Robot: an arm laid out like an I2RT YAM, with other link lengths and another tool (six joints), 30 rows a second.
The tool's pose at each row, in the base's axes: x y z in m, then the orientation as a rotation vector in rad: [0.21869, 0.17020, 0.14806, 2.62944, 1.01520, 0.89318]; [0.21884, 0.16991, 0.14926, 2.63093, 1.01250, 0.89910]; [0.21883, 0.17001, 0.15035, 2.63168, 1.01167, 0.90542]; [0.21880, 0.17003, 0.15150, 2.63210, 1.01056, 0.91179]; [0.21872, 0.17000, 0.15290, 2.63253, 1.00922, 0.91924]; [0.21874, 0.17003, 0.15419, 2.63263, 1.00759, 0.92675]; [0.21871, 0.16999, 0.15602, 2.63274, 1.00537, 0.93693]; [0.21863, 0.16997, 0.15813, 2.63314, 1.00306, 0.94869]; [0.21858, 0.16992, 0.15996, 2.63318, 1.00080, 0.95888]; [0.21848, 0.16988, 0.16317, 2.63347, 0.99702, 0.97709]
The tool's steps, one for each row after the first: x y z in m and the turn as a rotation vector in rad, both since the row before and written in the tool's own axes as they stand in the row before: [0.00046, 0.00074, -0.00089, 0.00001, 0.00377, 0.00294]; [0.00058, 0.00032, -0.00087, 0.00036, 0.00430, 0.00171]; [0.00055, 0.00039, -0.00094, -0.00003, 0.00426, 0.00170]; [0.00061, 0.00049, -0.00116, -0.00009, 0.00497, 0.00198]; [0.00066, 0.00046, -0.00101, -0.00048, 0.00494, 0.00198]; [0.00086, 0.00068, -0.00147, -0.00065, 0.00670, 0.00268]; [0.00099, 0.00074, -0.00171, -0.00036, 0.00780, 0.00312]; [0.00086, 0.00067, -0.00147, -0.00065, 0.00670, 0.00268]; [0.00156, 0.00114, -0.00257, -0.00078, 0.01203, 0.00480]
